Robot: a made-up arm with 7 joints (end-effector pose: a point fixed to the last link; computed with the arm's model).
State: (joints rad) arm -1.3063 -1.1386 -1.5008 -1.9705 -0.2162 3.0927 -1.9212
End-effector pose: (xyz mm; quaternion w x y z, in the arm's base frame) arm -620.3 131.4 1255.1 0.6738 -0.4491 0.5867 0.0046
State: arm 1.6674 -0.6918 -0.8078 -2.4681 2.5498 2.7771 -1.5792
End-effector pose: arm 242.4 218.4 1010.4 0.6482 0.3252 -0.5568 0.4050
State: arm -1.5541 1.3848 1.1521 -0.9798 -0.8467 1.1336 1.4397
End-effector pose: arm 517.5 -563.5 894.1 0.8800 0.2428 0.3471 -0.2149
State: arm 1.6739 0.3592 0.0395 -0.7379 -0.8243 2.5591 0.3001
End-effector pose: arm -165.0 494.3 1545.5 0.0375 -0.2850 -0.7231 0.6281
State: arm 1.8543 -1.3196 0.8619 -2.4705 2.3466 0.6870 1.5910
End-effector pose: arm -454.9 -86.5 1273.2 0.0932 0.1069 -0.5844 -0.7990
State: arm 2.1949 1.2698 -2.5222 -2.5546 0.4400 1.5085 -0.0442
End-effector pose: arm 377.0 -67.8 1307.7 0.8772 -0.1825 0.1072 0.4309
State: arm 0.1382 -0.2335 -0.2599 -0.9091 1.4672 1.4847 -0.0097
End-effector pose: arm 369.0 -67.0 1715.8 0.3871 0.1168 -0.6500 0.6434
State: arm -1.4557 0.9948 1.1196 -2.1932 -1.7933 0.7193 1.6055
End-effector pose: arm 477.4 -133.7 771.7 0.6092 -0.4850 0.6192 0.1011
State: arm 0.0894 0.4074 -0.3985 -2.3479 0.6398 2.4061 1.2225
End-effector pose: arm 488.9 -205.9 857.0 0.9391 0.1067 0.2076 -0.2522
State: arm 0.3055 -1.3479 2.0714 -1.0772 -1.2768 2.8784 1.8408
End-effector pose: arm -663.4 99.5 754.2 0.3719 -0.0365 0.7337 -0.5676
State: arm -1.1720 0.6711 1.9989 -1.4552 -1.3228 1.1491 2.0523
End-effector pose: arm 545.5 229.4 1426.3 0.9433 -0.3122 -0.0487 -0.1012
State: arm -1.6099 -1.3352 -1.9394 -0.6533 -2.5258 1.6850 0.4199
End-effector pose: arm -374.7 721.3 1085.8 0.0691 0.6056 0.3944 -0.6876
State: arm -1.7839 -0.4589 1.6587 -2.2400 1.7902 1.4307 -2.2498
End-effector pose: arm 618.7 -46.4 916.8 0.1474 -0.1075 -0.6610 0.7279
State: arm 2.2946 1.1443 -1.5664 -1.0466 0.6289 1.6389 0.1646
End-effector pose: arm 92.2 731.6 1236.0 0.2888 -0.3914 -0.1299 0.8640
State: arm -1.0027 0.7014 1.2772 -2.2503 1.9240 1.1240 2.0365
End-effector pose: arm 541.2 247.2 964.3 0.1120 0.6952 0.7098 0.0189
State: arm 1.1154 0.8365 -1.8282 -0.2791 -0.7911 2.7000 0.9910
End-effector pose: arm 392.3 431.7 1414.9 0.0777 -0.8953 -0.4113 0.1527
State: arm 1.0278 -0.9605 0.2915 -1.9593 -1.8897 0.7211 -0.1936
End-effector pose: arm -5.7 193.9 1622.7 0.5276 -0.7271 0.2282 0.3753
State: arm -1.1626 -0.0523 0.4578 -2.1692 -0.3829 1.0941 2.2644
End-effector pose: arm 438.8 -320.4 985.7 0.5718 -0.1878 0.5688 -0.5606
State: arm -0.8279 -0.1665 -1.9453 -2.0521 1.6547 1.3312 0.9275
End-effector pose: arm -556.1 -263.9 1062.4 0.2658 0.2256 -0.7458 -0.5677
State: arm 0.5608 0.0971 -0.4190 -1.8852 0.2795 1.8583 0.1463
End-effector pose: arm 639.8 70.7 1148.0 0.7601 0.0177 0.0246 0.6490
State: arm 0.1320 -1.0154 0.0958 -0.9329 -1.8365 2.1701 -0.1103
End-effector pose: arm -296.6 124.8 1735.6 0.3858 -0.9085 0.0803 -0.1393
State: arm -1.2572 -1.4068 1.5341 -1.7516 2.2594 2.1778 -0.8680
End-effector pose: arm 553.2 312.3 1077.8 0.4300 -0.1751 -0.4761 0.7468
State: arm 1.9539 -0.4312 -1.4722 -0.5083 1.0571 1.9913 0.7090
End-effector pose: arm 415.7 -189.7 1677.4 0.4777 0.4375 -0.6785 0.3465
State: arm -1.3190 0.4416 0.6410 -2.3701 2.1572 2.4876 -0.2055
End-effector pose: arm 268.4 -222.8 770.8 0.7669 0.3257 -0.3198 -0.4511
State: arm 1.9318 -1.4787 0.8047 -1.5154 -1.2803 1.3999 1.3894
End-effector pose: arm -329.7 -464.7 1464.2 0.4855 0.1050 -0.8343 0.2392
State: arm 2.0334 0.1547 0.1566 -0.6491 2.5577 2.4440 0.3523
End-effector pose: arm -275.7 424.6 1527.5 0.0542 0.9103 0.2825 0.2978
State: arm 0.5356 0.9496 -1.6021 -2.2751 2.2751 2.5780 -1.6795
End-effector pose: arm 96.4 -465.2 1030.7 0.7898 -0.5715 -0.0312 0.2208
